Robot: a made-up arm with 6 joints. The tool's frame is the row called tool.
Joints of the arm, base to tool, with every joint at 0 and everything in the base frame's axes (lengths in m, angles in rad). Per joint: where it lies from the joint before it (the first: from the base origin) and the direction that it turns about. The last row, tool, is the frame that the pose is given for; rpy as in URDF.
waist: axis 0 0 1 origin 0 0 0.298
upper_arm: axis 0 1 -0.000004 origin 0 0 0
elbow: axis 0 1 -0.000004 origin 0.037 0 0.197
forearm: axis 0 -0.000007 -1 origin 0.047 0 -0.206
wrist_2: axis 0 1 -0.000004 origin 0 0 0
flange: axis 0 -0.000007 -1 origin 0.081 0 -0.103
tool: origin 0 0 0 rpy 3.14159 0 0
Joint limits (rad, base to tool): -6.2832..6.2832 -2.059..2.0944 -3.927..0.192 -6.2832..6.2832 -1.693..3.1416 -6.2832..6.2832
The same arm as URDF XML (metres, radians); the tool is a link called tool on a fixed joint. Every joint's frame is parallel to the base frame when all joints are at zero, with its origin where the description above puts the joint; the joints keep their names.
<robot name="arm">
<link name="base_link"/>
<link name="link1"/>
<link name="link2"/>
<link name="link3"/>
<link name="link4"/>
<link name="link5"/>
<link name="link6"/>
<link name="tool"/>
<joint name="waist" type="revolute"><parent link="base_link"/><child link="link1"/><origin xyz="0.0000 0.0000 0.2980"/><axis xyz="0 0 1"/><limit lower="-6.2832" upper="6.2832"/></joint>
<joint name="upper_arm" type="revolute"><parent link="link1"/><child link="link2"/><origin xyz="0.0000 0.0000 0.0000"/><axis xyz="0 1 0"/><limit lower="-2.0590" upper="2.0944"/></joint>
<joint name="elbow" type="revolute"><parent link="link2"/><child link="link3"/><origin xyz="0.0370 0.0000 0.1970"/><axis xyz="0 1 0"/><limit lower="-3.9270" upper="0.1920"/></joint>
<joint name="forearm" type="revolute"><parent link="link3"/><child link="link4"/><origin xyz="0.0470 0.0000 -0.2060"/><axis xyz="0 0 -1"/><limit lower="-6.2832" upper="6.2832"/></joint>
<joint name="wrist_2" type="revolute"><parent link="link4"/><child link="link5"/><origin xyz="0.0000 0.0000 0.0000"/><axis xyz="0 1 0"/><limit lower="-1.6930" upper="3.1416"/></joint>
<joint name="flange" type="revolute"><parent link="link5"/><child link="link6"/><origin xyz="0.0810 0.0000 -0.1030"/><axis xyz="0 0 -1"/><limit lower="-6.2832" upper="6.2832"/></joint>
<joint name="tool_fixed" type="fixed"><parent link="link6"/><child link="tool"/><origin xyz="0.0000 0.0000 0.0000" rpy="3.1416 0.0000 0.0000"/></joint>
</robot>

